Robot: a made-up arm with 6 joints. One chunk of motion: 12 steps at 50 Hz.
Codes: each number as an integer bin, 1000 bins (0 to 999) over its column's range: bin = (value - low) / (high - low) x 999, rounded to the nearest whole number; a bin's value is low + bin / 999 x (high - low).
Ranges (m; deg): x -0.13..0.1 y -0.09..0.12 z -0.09..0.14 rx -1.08..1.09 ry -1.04..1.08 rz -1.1..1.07
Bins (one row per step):
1: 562 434 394 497 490 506
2: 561 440 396 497 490 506
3: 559 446 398 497 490 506
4: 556 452 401 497 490 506
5: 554 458 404 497 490 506
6: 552 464 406 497 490 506
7: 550 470 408 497 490 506
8: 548 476 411 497 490 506
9: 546 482 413 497 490 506
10: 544 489 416 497 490 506
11: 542 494 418 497 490 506
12: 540 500 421 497 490 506
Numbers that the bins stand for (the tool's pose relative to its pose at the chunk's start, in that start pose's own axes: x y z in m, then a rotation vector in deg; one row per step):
1: -0.0006 0.0012 0.0007 0.00 0.00 0.00
2: -0.0008 0.0025 0.0012 0.00 0.00 0.00
3: -0.0013 0.0038 0.0016 0.00 0.00 0.00
4: -0.0020 0.0050 0.0023 0.00 0.00 0.00
5: -0.0025 0.0063 0.0030 0.00 0.00 0.00
6: -0.0029 0.0075 0.0035 0.00 0.00 0.00
7: -0.0034 0.0088 0.0039 0.00 0.00 0.00
8: -0.0038 0.0101 0.0046 0.00 0.00 0.00
9: -0.0043 0.0113 0.0051 0.00 0.00 0.00
10: -0.0048 0.0128 0.0058 0.00 0.00 0.00
11: -0.0052 0.0138 0.0062 0.00 0.00 0.00
12: -0.0057 0.0151 0.0069 0.00 0.00 0.00

